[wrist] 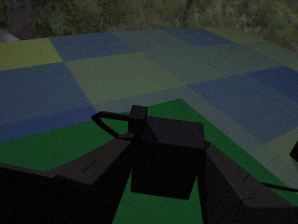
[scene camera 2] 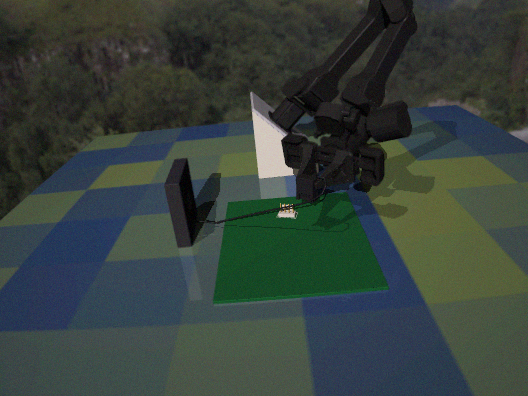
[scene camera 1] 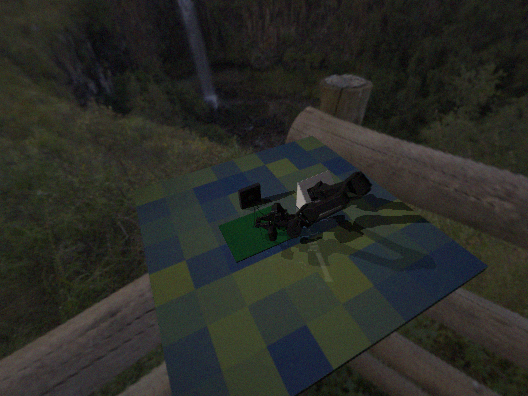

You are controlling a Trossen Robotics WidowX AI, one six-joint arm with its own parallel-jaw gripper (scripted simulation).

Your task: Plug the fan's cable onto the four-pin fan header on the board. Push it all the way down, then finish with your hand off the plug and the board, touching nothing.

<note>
In view: the gripper [scene camera 2: 305,184], a black plug [wrist: 167,153], a black fan [scene camera 2: 178,187] and a green board [scene camera 2: 324,251].
The gripper also shows in the wrist view [wrist: 167,144].
</note>
